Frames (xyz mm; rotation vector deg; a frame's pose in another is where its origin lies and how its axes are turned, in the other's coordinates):
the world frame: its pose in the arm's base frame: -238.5 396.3 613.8 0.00 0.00 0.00
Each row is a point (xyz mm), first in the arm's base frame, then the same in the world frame.
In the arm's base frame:
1: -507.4 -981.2 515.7
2: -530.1 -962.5 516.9
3: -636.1 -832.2 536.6
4: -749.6 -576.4 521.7
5: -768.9 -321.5 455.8
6: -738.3 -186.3 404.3
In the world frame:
1: -268.9 -1377.5 -98.1
2: -291.6 -1358.8 -96.9
3: -397.6 -1228.5 -77.2
4: -511.1 -972.7 -92.1
5: -530.4 -717.8 -158.0
6: -499.8 -582.6 -209.5

